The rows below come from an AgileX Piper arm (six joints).
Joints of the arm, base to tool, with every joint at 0 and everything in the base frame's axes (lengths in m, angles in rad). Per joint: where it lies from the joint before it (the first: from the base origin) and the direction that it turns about. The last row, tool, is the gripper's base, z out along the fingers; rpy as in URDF.
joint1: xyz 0 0 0.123 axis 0 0 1
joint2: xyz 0 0 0 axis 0 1 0
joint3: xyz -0.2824 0 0.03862 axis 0 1 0
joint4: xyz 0.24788 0 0.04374 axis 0.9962 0 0.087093
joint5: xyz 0 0 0 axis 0 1 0
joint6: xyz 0.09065 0 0.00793 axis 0.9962 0 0.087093
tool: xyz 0 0 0 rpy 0 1.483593 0
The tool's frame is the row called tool.
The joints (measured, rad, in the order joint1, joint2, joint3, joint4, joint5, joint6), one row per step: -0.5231 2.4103 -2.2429 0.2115 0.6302 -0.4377; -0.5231 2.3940 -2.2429 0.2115 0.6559 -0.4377; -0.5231 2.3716 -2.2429 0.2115 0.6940 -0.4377; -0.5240 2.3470 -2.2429 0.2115 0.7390 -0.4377; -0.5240 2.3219 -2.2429 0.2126 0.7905 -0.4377; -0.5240 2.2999 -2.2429 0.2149 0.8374 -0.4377; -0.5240 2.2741 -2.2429 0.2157 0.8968 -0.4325; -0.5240 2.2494 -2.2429 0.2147 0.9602 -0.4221; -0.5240 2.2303 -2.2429 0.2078 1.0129 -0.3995; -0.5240 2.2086 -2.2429 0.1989 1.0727 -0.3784; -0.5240 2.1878 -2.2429 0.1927 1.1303 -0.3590
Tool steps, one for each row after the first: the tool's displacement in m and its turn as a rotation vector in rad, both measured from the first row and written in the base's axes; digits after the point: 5 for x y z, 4 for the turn. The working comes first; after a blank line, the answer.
Tool pose at each row, in the base's axes (x y z in m, rotation vector in rad; the steps are taken from these numbers as rounded here): 0.48794 -0.26839 0.22653 0.2268 2.2679 -0.2769; 0.48530 -0.26642 0.23386 0.2225 2.2764 -0.2700; 0.48134 -0.26348 0.24367 0.2162 2.2907 -0.2591; 0.47634 -0.26041 0.25415 0.2101 2.3094 -0.2460; 0.47095 -0.25639 0.26442 0.2027 2.3333 -0.2281; 0.46592 -0.25260 0.27325 0.1963 2.3553 -0.2101; 0.45941 -0.24791 0.28324 0.1936 2.3852 -0.1861; 0.45243 -0.24311 0.29232 0.1963 2.4197 -0.1593; 0.44636 -0.23955 0.29902 0.2144 2.4503 -0.1376; 0.43914 -0.23553 0.30659 0.2304 2.4862 -0.1172; 0.43202 -0.23145 0.31385 0.2465 2.5201 -0.0961

-0.00264 0.00197 0.00733 0.0047 0.0074 0.0053; -0.00660 0.00491 0.01714 0.0125 0.0200 0.0134; -0.01160 0.00798 0.02762 0.0225 0.0367 0.0219; -0.01699 0.01200 0.03789 0.0362 0.0580 0.0327; -0.02202 0.01579 0.04672 0.0499 0.0775 0.0428; -0.02853 0.02048 0.05671 0.0700 0.1041 0.0518; -0.03551 0.02528 0.06579 0.0943 0.1350 0.0577; -0.04158 0.02884 0.07249 0.1191 0.1623 0.0512; -0.04880 0.03286 0.08006 0.1427 0.1954 0.0455; -0.05592 0.03694 0.08732 0.1664 0.2267 0.0400
